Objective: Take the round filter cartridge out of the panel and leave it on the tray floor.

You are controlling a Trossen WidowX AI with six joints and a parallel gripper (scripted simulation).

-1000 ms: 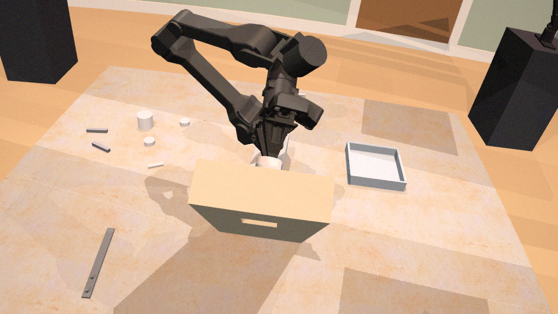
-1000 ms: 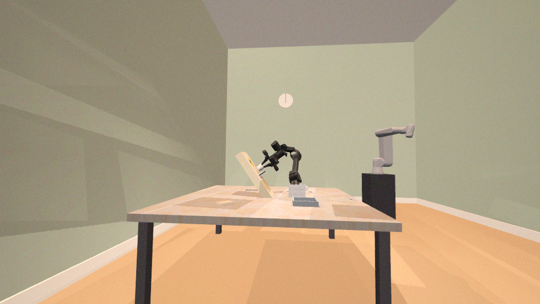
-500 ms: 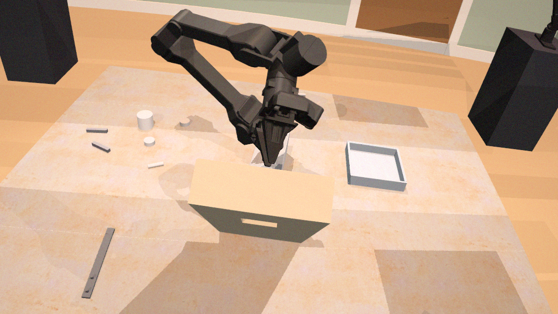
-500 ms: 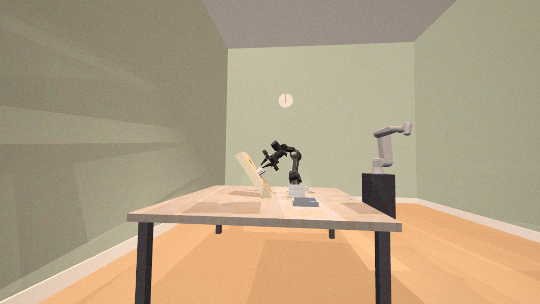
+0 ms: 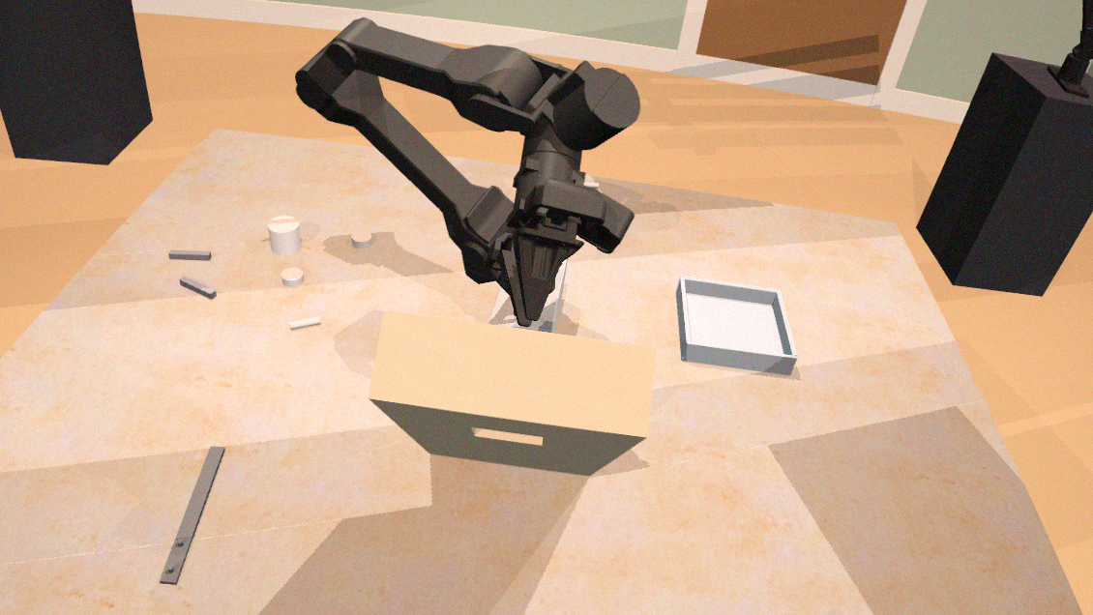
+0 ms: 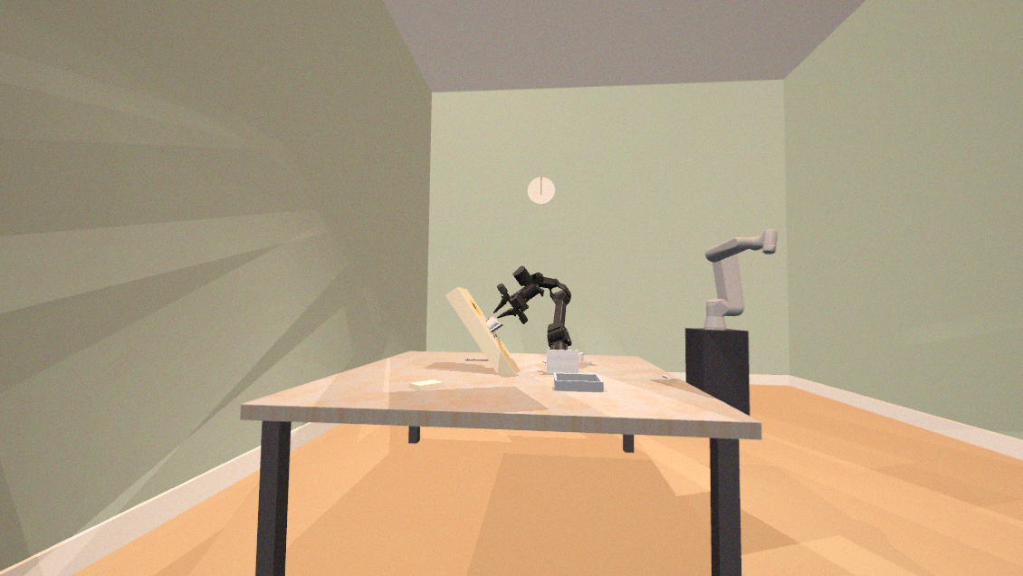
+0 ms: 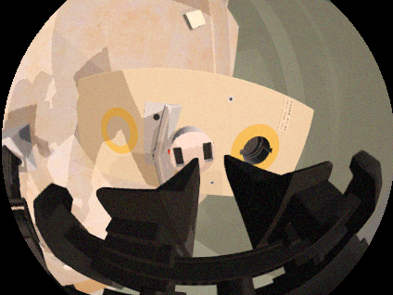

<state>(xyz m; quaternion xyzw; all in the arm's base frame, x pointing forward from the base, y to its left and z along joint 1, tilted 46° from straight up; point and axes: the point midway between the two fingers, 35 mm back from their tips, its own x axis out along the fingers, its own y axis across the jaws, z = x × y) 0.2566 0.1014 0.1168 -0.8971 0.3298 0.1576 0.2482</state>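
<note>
Right now the round filter cartridge is 30 mm below my gripper tip and 10 mm ahead of it. From my gripper tip the other things lie so: tan service panel 50 mm below, 50 mm ahead; grey tray 300 mm to the left, 300 mm behind, 220 mm below.
</note>
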